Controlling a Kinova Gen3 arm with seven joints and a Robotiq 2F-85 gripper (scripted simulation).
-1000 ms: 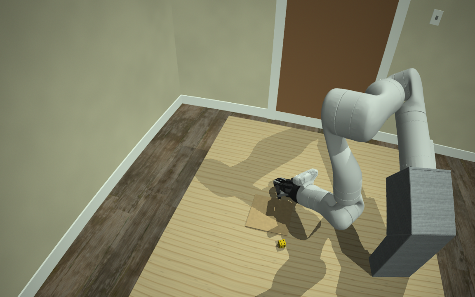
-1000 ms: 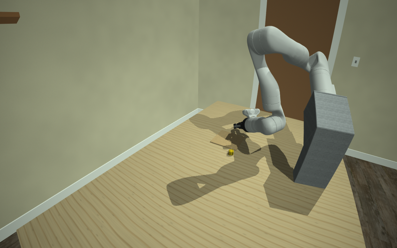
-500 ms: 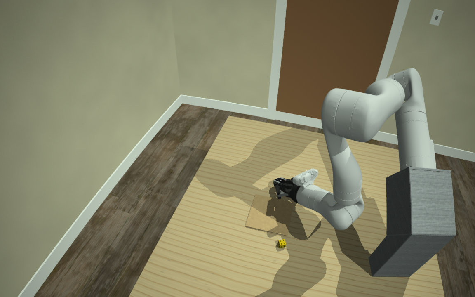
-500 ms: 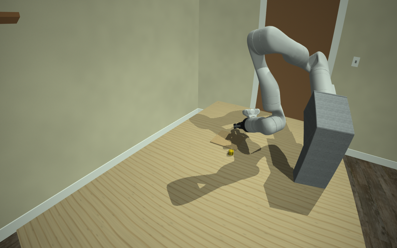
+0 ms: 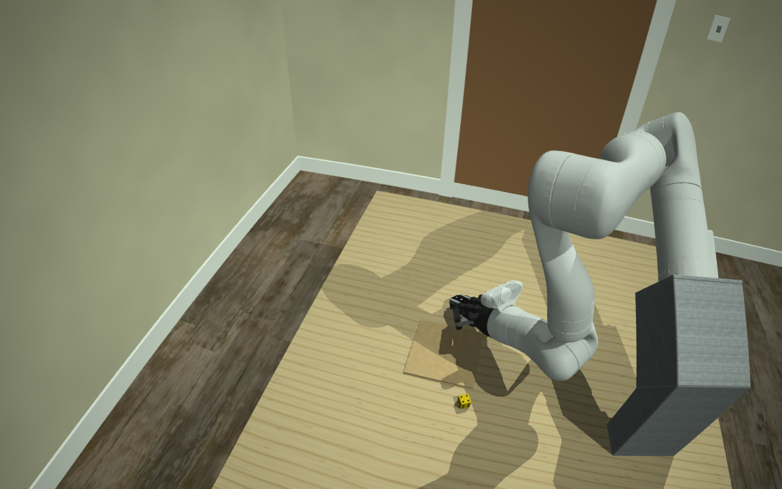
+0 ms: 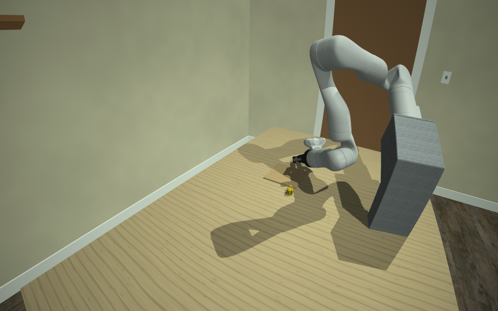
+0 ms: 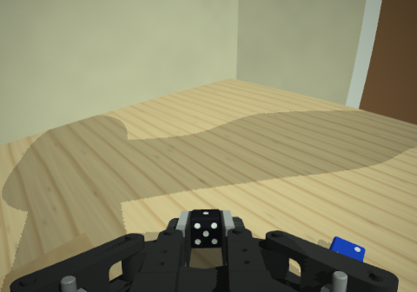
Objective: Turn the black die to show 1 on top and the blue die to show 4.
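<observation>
Now: the black die 10 mm to the right of my hand, 10 mm below it and 10 mm ahead of it. Also, from my hand: yellow die 230 mm to the left, 20 mm behind, 10 mm below; then tan mat 120 mm to the left, 20 mm below, 20 mm ahead; then blue die 80 mm behind, 40 mm to the right, 10 mm below.
</observation>
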